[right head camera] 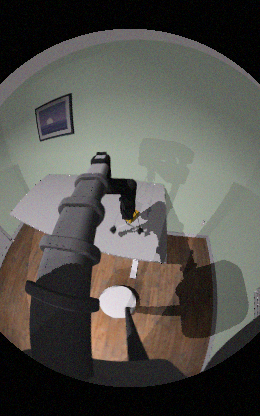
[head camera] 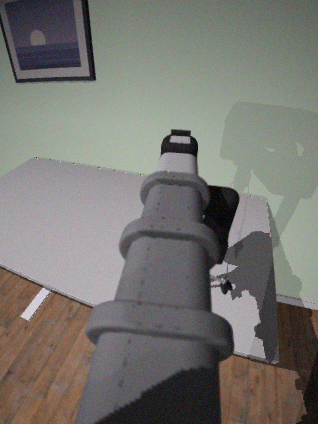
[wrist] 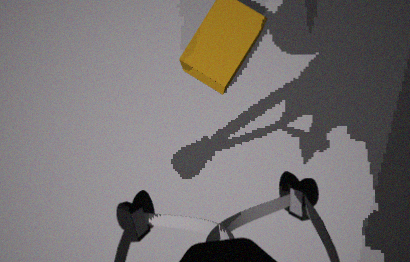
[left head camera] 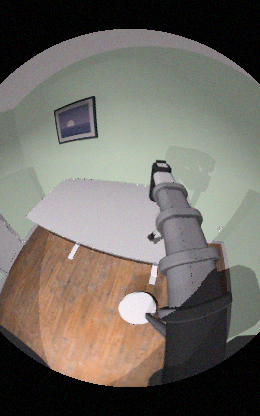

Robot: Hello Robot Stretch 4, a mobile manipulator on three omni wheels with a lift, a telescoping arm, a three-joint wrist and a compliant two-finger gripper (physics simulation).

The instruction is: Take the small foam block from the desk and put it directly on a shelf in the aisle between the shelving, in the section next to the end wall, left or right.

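Where they show: gripper, between the fingertips: (right head camera: pixel 126 232) (wrist: pixel 216 196) (left head camera: pixel 162 239); robot's base, origin of its link: (right head camera: pixel 117 300) (left head camera: pixel 136 306).
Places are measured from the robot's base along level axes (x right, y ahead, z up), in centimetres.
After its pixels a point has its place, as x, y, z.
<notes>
The small foam block (wrist: pixel 222 45) @[12.0, 57.8, 96.8] (right head camera: pixel 133 216) @[13.8, 56.2, 95.7] is yellow and lies on the white desk (wrist: pixel 75 100) @[-7.5, 55.3, 92.3] (right head camera: pixel 45 200) @[-68.0, 75.4, 92.3] (head camera: pixel 75 215) @[-43.7, 74.9, 92.3] (left head camera: pixel 100 210) @[-34.0, 70.1, 92.3]. In the right head view it is partly hidden by the wrist; in the head view the arm and wrist cover its place. My gripper (wrist: pixel 216 196) @[8.8, 42.0, 99.2] (right head camera: pixel 127 230) @[8.8, 42.0, 99.2] is open, its two fingertips wide apart with nothing between them. It hangs over the desk near its right end. In the wrist view the block is ahead of the fingertips, apart from them. The shelving does not show in these views.
The telescoping arm (head camera: pixel 165 280) @[0.2, 17.1, 140.7] (left head camera: pixel 185 240) @[-0.9, 16.6, 140.7] (right head camera: pixel 75 220) @[1.0, 18.0, 140.7] reaches out over the desk. A green wall stands behind the desk, with a framed picture (head camera: pixel 50 40) @[-67.5, 125.3, 160.2] (left head camera: pixel 76 120) @[-66.8, 125.2, 162.8] (right head camera: pixel 54 117) @[-67.0, 125.2, 163.4] on it. A white round disc (left head camera: pixel 135 308) @[-1.9, -0.8, 18.7] (right head camera: pixel 116 301) @[-0.5, 0.1, 18.7] shows low in front of the desk, above wooden floor.
</notes>
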